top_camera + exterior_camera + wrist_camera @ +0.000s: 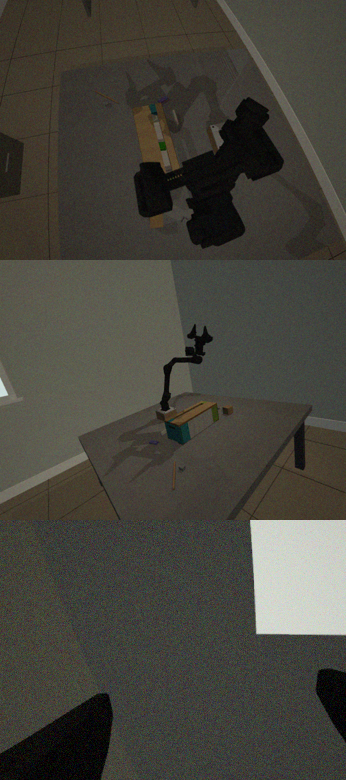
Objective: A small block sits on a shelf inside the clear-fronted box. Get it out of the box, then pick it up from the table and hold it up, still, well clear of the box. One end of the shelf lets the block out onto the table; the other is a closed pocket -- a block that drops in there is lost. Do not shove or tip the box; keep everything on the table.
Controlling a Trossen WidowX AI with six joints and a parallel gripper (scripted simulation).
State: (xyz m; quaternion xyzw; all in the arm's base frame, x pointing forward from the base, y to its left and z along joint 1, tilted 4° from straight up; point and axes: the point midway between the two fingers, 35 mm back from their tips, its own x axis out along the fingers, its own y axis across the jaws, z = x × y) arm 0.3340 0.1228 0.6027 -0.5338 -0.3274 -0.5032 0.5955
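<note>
Right now the green block is 6 cm behind my gripper tip, 18 cm to the right of it and 60 cm below it. The rest, counted from my gripper tip: long wooden-topped box 8 cm behind, 20 cm to the right, 62 cm below; purple piece 19 cm behind, 47 cm to the right, 68 cm below; wooden cube 8 cm ahead, 10 cm to the left, 66 cm below.
</note>
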